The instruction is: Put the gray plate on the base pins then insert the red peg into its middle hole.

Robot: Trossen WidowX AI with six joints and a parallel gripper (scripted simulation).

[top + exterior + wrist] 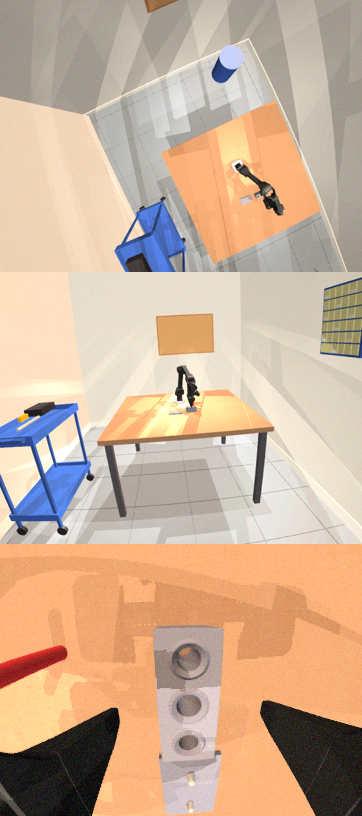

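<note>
Now: gripper tip 20 mm above the gray plate.
</note>
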